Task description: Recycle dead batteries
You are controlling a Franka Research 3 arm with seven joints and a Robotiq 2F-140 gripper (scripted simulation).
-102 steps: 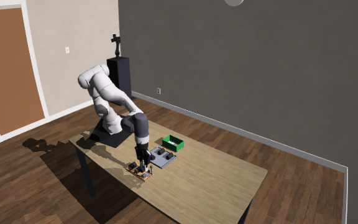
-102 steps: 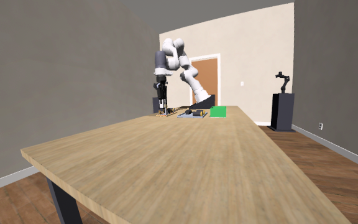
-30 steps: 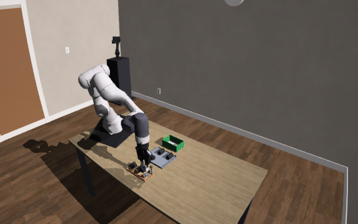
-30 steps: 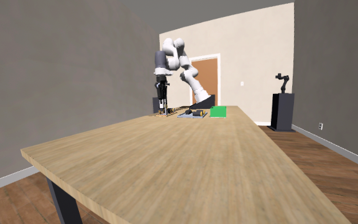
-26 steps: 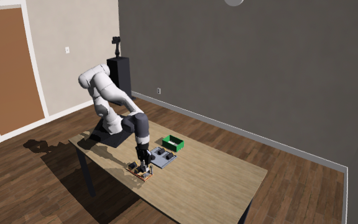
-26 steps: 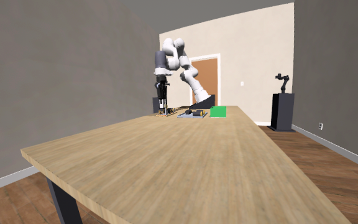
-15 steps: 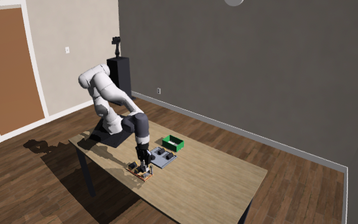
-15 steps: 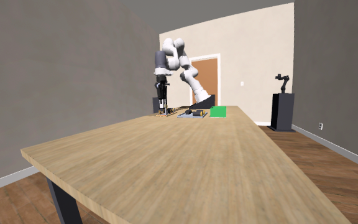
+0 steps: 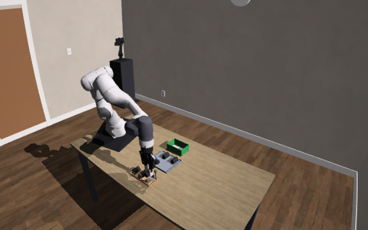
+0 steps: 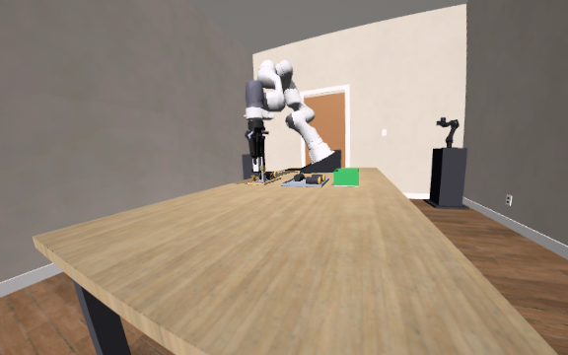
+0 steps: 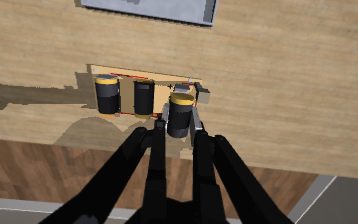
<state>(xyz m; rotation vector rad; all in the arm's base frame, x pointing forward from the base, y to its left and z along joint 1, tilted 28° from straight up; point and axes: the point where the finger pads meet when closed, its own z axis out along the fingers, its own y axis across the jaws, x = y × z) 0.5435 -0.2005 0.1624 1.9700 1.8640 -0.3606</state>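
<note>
Right now my hand is 4 cm to the right of the bulb, 3 cm short of it and 2 cm above it. Also, from my hand: green recycling box 41 cm to the left, 8 cm below, 5 cm behind; grey tray 23 cm to the left, 9 cm below, 5 cm behind.
</note>
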